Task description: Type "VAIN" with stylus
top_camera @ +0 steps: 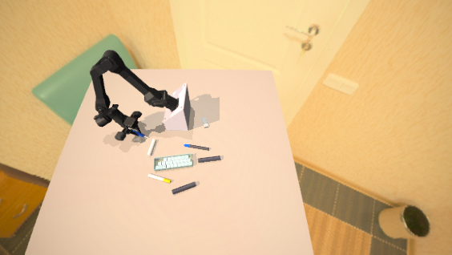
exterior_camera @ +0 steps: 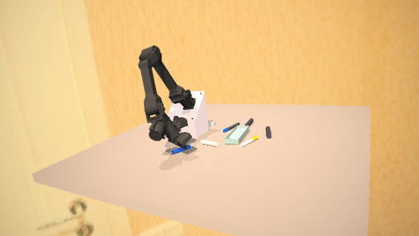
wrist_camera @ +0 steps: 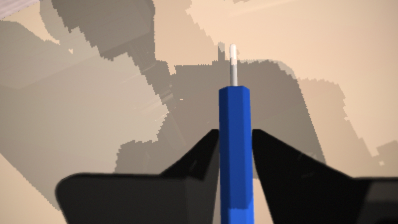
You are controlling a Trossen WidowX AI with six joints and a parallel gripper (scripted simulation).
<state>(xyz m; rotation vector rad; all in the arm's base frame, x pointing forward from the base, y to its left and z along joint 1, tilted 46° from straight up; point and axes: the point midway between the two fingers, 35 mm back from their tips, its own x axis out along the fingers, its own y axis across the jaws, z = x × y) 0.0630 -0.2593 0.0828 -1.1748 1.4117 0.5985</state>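
My gripper tip is 90 mm short of the white stick and 80 mm to the right of it. From my gripper tip the other things lie so: blue stylus 10 mm to the left, 10 mm ahead; blue-tipped grey pen 300 mm to the left, 90 mm ahead; yellow-tipped white pen 270 mm ahead, 140 mm to the left.
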